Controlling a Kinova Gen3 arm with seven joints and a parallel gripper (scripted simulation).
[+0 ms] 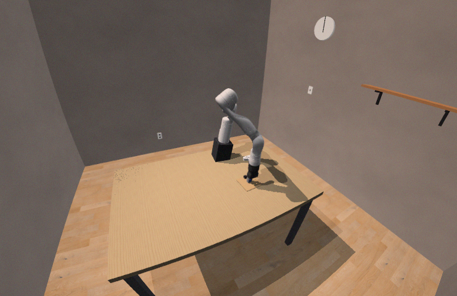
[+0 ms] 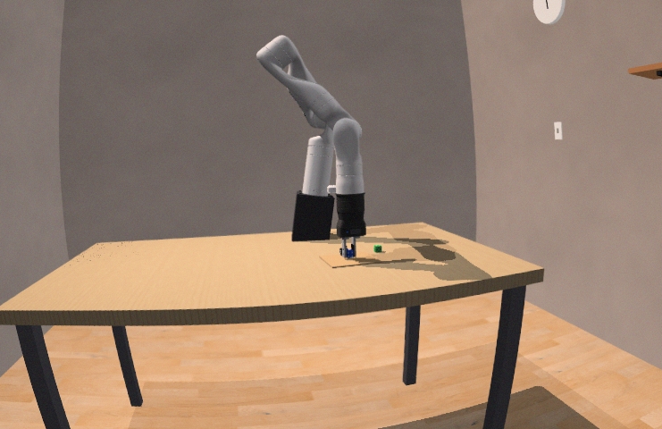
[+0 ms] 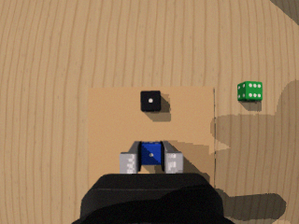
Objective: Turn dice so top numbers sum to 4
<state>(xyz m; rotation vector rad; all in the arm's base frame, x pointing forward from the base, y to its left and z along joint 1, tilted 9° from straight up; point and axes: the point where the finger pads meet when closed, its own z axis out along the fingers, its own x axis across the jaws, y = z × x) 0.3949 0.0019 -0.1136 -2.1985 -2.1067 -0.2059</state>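
The blue die lies 10 mm below my hand. Also, from my hand: black die 50 mm behind, 10 mm below; tan mat 30 mm below; green die 110 mm to the left, 60 mm behind, 20 mm below.
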